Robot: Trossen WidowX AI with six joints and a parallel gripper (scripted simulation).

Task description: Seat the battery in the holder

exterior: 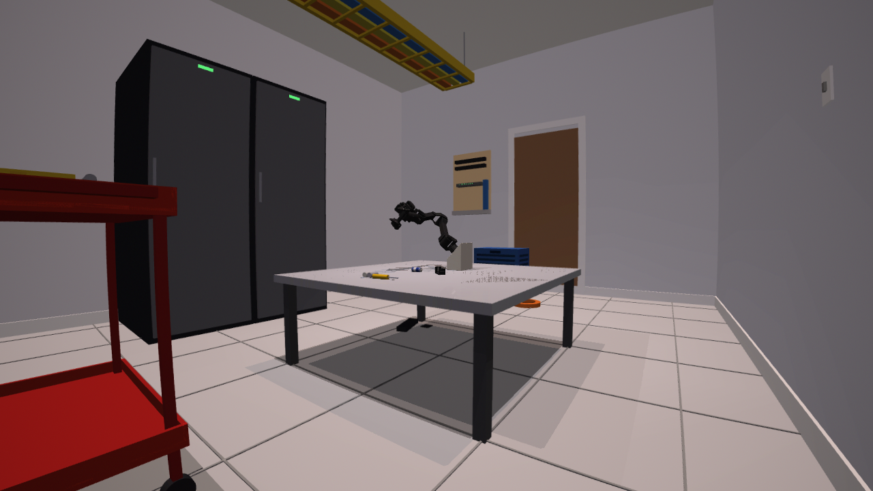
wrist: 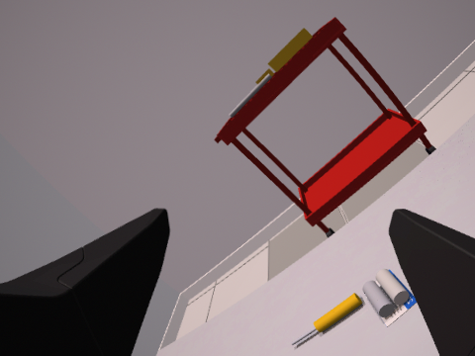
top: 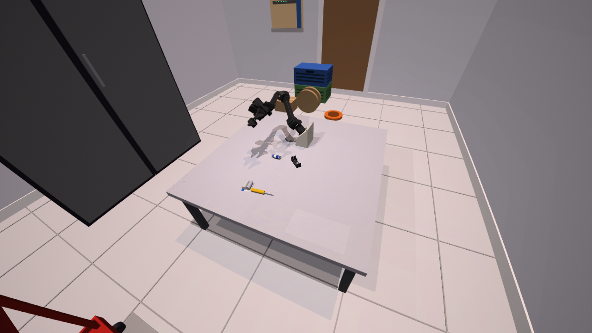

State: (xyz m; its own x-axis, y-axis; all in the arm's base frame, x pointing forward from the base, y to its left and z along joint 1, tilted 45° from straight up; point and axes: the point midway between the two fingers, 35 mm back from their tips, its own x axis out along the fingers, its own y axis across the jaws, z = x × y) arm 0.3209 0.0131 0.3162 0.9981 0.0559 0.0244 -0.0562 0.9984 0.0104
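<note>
The grey battery lies 80 mm behind my gripper tip, 100 mm to the left of it and 320 mm below it. Round my gripper tip: yellow-handled screwdriver 260 mm ahead, 190 mm to the left, 330 mm below.
</note>
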